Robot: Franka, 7 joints.
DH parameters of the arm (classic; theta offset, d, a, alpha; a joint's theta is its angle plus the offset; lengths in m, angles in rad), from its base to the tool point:
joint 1: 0 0.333 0 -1.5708
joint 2: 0 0 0 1.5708
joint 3: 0 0.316 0.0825 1.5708
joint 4: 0 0 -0.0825 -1.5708
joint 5: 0 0.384 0 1.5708
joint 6: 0 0 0.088 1.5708
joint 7: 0 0.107 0 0
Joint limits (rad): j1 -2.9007..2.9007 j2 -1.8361..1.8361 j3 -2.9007..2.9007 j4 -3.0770..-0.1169 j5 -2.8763..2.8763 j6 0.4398..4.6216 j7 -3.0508..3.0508
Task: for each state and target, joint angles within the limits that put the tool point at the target. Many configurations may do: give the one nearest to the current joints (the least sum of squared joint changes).
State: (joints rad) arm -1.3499 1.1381 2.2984 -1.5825 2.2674 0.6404 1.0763
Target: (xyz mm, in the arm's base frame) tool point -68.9 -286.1 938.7
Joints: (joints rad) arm -1.7799 1.1459 2.9007 -1.4526 2.1882 0.6730 1.0763
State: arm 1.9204 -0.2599 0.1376 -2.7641 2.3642 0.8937 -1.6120
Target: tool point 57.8 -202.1 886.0
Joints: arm 2.1163 -1.3497 -0.0499 -2.0548 2.5152 0.7139 -1.6120
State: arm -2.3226 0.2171 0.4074 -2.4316 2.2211 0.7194 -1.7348
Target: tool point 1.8 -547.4 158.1
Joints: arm -2.0925 0.8324 0.3616 -2.1762 2.3440 1.0286 -1.7348
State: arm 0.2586 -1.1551 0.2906 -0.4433 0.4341 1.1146 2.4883
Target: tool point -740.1 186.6 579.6
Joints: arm -0.0577 -1.4893 0.4324 -0.2938 0.5272 1.5896 2.4883
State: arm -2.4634 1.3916 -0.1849 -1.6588 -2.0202 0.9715 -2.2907
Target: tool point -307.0 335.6 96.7
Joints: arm -2.8992 1.4074 -0.6944 -2.2065 -1.7914 0.9143 -2.2907
